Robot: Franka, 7 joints.
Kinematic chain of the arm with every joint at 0, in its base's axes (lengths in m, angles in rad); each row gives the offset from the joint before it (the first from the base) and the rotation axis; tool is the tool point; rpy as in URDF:
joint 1: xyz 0 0 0.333 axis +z
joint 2: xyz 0 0 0 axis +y
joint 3: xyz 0 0 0.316 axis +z
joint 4: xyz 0.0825 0 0 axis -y
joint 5: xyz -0.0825 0 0.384 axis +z
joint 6: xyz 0 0 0 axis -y
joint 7: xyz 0.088 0 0 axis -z
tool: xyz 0 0 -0.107 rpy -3.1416 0 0
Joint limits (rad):
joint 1: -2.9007..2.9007
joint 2: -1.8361..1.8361
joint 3: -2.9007..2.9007
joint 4: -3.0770..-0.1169
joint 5: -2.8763..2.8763
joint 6: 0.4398..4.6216
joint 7: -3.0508..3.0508
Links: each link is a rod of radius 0.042 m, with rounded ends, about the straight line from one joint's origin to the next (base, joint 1, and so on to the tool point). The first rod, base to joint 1, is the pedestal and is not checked.
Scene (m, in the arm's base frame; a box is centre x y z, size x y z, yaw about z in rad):
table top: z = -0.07
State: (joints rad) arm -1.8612 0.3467 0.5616 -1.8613 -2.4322 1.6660 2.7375
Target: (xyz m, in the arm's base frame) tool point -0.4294 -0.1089 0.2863
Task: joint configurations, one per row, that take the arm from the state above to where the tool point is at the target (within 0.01 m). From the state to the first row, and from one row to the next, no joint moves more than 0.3 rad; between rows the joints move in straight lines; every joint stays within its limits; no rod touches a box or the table.
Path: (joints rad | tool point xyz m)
1: -2.0876 0.2583 0.3313 -2.1174 -2.3364 1.5953 2.7375 | -0.1954 -0.5735 0.3845
2: -2.3139 0.1699 0.1009 -2.3736 -2.2406 1.5245 2.7375 | -0.3833 -0.3660 0.3288
3: -2.5403 0.0816 -0.1294 -2.6297 -2.1448 1.4538 2.7375 | -0.4294 -0.1089 0.2863

